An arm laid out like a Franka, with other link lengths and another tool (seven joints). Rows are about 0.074 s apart.
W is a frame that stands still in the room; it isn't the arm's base.
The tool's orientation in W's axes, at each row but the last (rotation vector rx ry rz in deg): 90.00 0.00 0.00; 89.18 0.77 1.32; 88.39 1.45 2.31; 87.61 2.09 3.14; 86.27 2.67 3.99; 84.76 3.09 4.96; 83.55 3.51 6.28; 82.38 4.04 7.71
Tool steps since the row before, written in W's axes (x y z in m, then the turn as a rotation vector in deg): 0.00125 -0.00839 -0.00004 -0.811 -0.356 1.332; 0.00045 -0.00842 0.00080 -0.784 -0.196 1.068; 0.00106 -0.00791 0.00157 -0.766 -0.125 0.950; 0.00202 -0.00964 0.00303 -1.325 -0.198 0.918; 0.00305 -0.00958 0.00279 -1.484 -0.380 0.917; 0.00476 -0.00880 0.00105 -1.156 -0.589 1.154; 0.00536 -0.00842 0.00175 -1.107 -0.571 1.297; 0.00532 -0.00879 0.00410 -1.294 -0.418 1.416
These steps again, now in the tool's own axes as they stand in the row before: 0.00125 -0.00004 0.00839 -0.811 1.332 0.356; 0.00026 0.00068 0.00844 -0.782 1.070 0.193; 0.00074 0.00134 0.00799 -0.762 0.954 0.119; 0.00148 0.00261 0.00986 -1.325 0.926 0.159; 0.00236 0.00212 0.00994 -1.497 0.916 0.328; 0.00395 0.00014 0.00925 -1.185 1.126 0.586; 0.00443 0.00063 0.00909 -1.131 1.268 0.589; 0.00422 0.00268 0.00987 -1.292 1.414 0.431
